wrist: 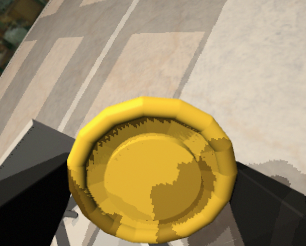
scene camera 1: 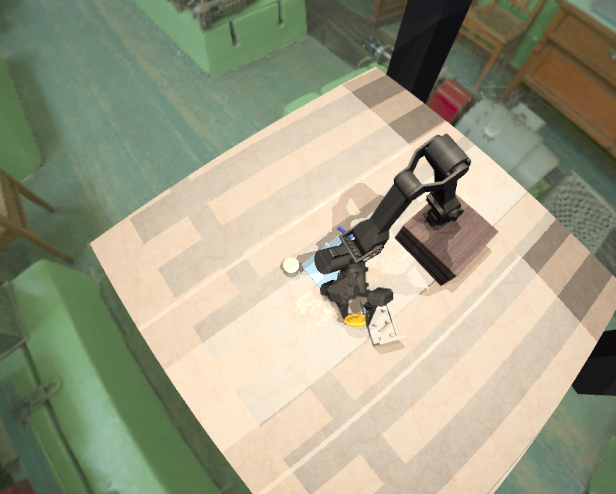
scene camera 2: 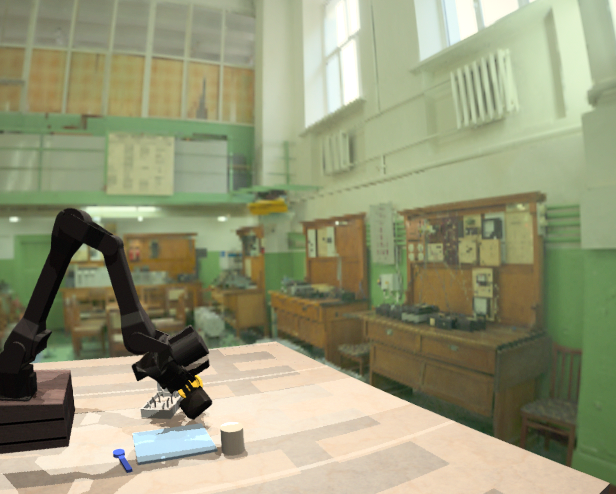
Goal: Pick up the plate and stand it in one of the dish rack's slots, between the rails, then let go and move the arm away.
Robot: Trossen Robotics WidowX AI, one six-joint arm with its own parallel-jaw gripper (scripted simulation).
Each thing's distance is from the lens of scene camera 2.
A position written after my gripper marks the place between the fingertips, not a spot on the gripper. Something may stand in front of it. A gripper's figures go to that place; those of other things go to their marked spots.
my gripper [scene camera 2: 191,387]: 99 cm
grey dish rack [scene camera 2: 163,405]: 98 cm
beige cylinder [scene camera 2: 232,437]: 78 cm
The marked spots on the grey dish rack and the beige cylinder are 25 cm apart.
